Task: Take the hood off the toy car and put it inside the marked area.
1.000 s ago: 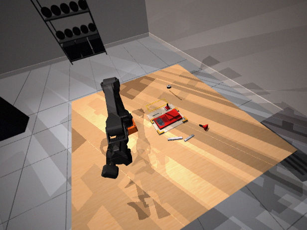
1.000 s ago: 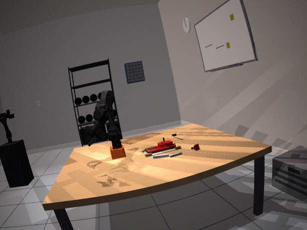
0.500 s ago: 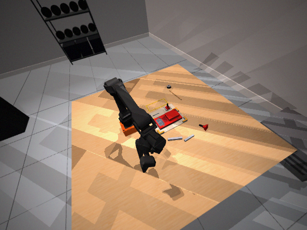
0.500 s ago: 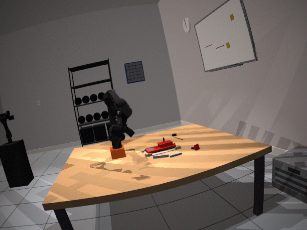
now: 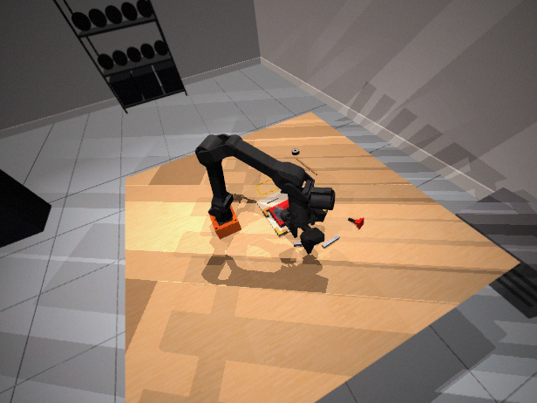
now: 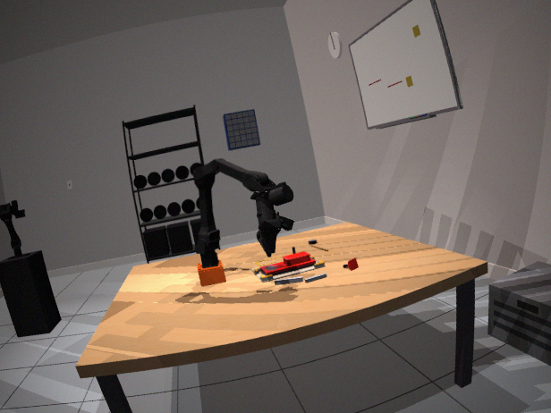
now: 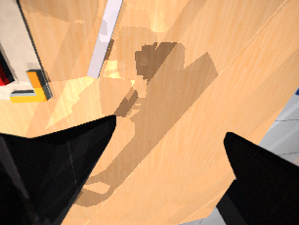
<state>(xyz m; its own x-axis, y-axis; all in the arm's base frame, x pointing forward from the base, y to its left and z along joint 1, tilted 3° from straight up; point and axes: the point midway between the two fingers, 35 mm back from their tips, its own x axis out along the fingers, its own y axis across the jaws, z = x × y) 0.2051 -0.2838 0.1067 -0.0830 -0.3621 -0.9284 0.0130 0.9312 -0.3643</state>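
My gripper tip is now 14 cm short of the hood, 23 cm to the right of it and 9 cm above it. Round my gripper tip: black wheel (31 cm ahead, 59 cm to the left, 12 cm below).
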